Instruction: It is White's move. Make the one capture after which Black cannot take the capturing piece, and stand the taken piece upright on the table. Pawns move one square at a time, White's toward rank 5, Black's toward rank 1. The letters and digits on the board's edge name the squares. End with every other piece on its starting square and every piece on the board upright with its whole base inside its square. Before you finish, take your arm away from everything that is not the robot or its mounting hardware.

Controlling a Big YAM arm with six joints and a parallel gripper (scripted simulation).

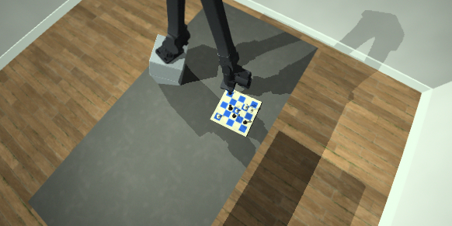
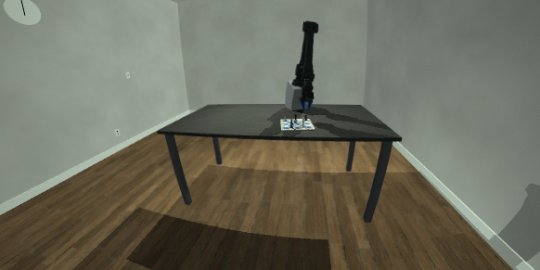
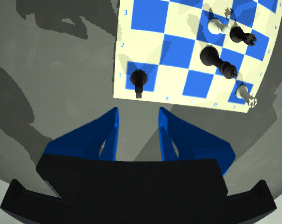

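The black piece is 7 cm below my hand. From my hand the other things lie so: cream chessboard: 10 cm ahead, 5 cm to the right, 8 cm below; white piece: 5 cm ahead, 15 cm to the right, 7 cm below.
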